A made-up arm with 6 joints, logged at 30 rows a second.
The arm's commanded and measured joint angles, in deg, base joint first. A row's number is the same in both.
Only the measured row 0 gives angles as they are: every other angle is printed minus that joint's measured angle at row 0.
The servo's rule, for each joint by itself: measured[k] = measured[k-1] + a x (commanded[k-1-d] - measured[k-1]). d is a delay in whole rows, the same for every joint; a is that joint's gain. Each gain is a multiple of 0.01, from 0.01 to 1. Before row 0 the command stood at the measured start. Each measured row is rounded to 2 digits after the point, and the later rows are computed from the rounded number. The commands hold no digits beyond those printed.
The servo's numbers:
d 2
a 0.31 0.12 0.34 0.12 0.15 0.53
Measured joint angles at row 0:
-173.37 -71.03 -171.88 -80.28 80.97 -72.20
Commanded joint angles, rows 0 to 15:
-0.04 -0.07 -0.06 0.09 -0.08 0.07
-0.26 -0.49 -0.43 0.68 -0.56 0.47
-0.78 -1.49 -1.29 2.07 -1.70 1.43
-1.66 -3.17 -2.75 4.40 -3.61 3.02
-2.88 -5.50 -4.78 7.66 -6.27 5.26
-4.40 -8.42 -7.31 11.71 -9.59 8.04
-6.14 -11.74 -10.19 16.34 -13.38 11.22
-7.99 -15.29 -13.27 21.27 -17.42 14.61
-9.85 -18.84 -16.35 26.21 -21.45 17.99
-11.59 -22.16 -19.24 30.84 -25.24 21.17
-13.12 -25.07 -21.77 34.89 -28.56 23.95
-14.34 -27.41 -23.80 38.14 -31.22 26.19
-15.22 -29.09 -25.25 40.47 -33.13 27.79
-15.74 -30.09 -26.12 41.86 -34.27 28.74
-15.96 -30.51 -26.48 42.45 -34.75 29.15
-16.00 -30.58 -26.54 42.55 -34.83 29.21
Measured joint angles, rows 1 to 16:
0.00 0.00 0.00 0.00 0.00 0.00
0.00 0.00 0.00 0.00 0.00 0.00
-0.01 -0.01 -0.02 0.01 -0.01 0.04
-0.09 -0.07 -0.16 0.09 -0.09 0.27
-0.30 -0.24 -0.54 0.33 -0.33 0.88
-0.72 -0.59 -1.29 0.82 -0.82 2.01
-1.39 -1.18 -2.48 1.64 -1.64 3.73
-2.32 -2.05 -4.12 2.85 -2.83 6.01
-3.50 -3.21 -6.18 4.47 -4.41 8.77
-4.89 -4.66 -8.59 6.49 -6.36 11.87
-6.43 -6.36 -11.23 8.86 -8.62 15.11
-8.03 -8.26 -13.95 11.50 -11.11 18.32
-9.61 -10.28 -16.61 14.31 -13.73 21.30
-11.08 -12.34 -19.05 17.17 -16.35 23.89
-12.36 -14.35 -21.16 19.97 -18.87 25.96
-13.41 -16.24 -22.85 22.60 -21.18 27.43

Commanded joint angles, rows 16 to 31:
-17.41 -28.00 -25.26 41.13 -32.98 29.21
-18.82 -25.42 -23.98 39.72 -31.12 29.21
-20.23 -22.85 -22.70 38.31 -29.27 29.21
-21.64 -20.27 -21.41 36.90 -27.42 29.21
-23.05 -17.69 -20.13 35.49 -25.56 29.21
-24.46 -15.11 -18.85 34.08 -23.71 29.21
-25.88 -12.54 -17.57 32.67 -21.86 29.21
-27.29 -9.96 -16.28 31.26 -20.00 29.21
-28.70 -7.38 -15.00 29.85 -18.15 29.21
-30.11 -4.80 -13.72 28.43 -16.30 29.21
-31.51 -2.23 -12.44 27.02 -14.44 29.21
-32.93 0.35 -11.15 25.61 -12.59 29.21
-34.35 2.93 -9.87 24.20 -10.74 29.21
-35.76 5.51 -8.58 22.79 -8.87 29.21
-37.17 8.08 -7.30 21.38 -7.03 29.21
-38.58 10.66 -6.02 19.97 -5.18 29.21
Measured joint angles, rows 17 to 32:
-14.20 -17.95 -24.08 24.98 -23.22 28.34
-14.76 -19.47 -24.92 27.09 -24.96 28.80
-15.58 -20.49 -25.04 28.77 -26.16 29.02
-16.58 -21.08 -24.68 30.08 -26.90 29.12
-17.71 -21.29 -24.01 31.07 -27.26 29.17
-18.93 -21.17 -23.13 31.77 -27.28 29.19
-20.21 -20.75 -22.11 32.22 -27.02 29.20
-21.53 -20.07 -21.00 32.44 -26.52 29.21
-22.88 -19.17 -19.83 32.47 -25.82 29.21
-24.25 -18.06 -18.62 32.32 -24.95 29.21
-25.63 -16.78 -17.39 32.02 -23.93 29.21
-27.02 -15.34 -16.14 31.59 -22.79 29.21
-28.41 -13.77 -14.88 31.04 -21.54 29.21
-29.81 -12.08 -13.61 30.39 -20.20 29.21
-31.22 -10.28 -12.34 29.65 -18.78 29.21
-32.63 -8.39 -11.06 28.83 -17.29 29.21

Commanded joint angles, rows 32 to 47:
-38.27 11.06 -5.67 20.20 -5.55 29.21
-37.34 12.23 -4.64 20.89 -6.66 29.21
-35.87 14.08 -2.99 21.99 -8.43 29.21
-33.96 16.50 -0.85 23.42 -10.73 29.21
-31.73 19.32 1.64 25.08 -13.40 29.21
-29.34 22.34 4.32 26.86 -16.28 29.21
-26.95 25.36 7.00 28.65 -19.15 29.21
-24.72 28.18 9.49 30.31 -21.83 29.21
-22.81 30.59 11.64 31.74 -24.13 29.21
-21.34 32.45 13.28 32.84 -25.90 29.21
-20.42 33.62 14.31 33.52 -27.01 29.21
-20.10 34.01 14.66 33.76 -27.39 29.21
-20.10 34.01 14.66 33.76 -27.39 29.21
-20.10 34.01 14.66 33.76 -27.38 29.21
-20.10 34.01 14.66 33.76 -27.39 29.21
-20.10 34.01 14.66 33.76 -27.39 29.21
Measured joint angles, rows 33 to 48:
-34.04 -6.41 -9.78 27.94 -15.75 29.21
-35.45 -4.36 -8.50 26.98 -14.16 29.21
-36.32 -2.51 -7.54 26.17 -12.87 29.21
-36.64 -0.74 -6.55 25.54 -11.94 29.21
-36.40 1.04 -5.34 25.11 -11.41 29.21
-35.64 2.90 -3.81 24.91 -11.31 29.21
-34.43 4.87 -1.96 24.93 -11.62 29.21
-32.85 6.97 0.18 25.16 -12.32 29.21
-31.02 9.18 2.50 25.58 -13.34 29.21
-29.07 11.46 4.88 26.15 -14.61 29.21
-27.13 13.76 7.18 26.82 -16.04 29.21
-25.34 16.00 9.25 27.54 -17.52 29.21
-23.81 18.11 10.97 28.26 -18.94 29.21
-22.66 20.02 12.22 28.92 -20.21 29.21
-21.87 21.70 13.05 29.50 -21.29 29.21
-21.32 23.18 13.60 30.01 -22.20 29.21

